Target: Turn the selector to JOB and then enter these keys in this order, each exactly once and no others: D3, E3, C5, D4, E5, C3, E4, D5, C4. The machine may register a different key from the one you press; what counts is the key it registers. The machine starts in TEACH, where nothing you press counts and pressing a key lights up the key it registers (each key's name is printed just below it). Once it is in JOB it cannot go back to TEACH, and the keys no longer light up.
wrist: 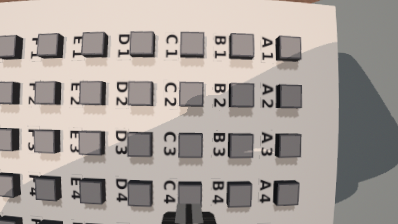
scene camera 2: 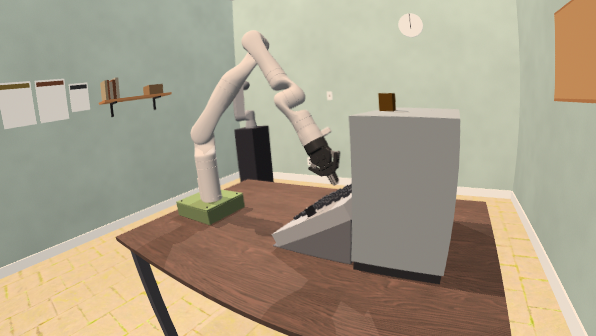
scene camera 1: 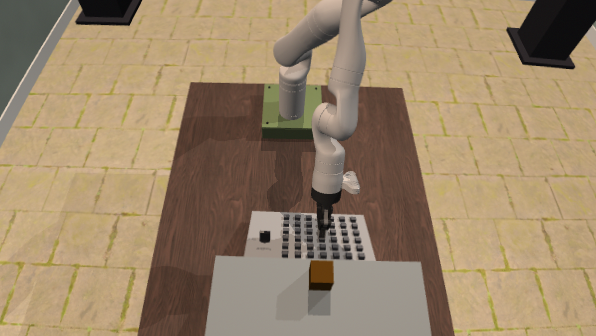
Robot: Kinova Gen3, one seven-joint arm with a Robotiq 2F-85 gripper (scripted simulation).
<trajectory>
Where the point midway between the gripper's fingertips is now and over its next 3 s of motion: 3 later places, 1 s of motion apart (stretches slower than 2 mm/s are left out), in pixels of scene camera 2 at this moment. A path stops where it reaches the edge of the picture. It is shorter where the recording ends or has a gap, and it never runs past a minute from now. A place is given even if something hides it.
My gripper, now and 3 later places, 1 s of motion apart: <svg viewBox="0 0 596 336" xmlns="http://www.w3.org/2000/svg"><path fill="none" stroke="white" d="M336 184L330 188L332 192L332 194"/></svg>
</trajectory>
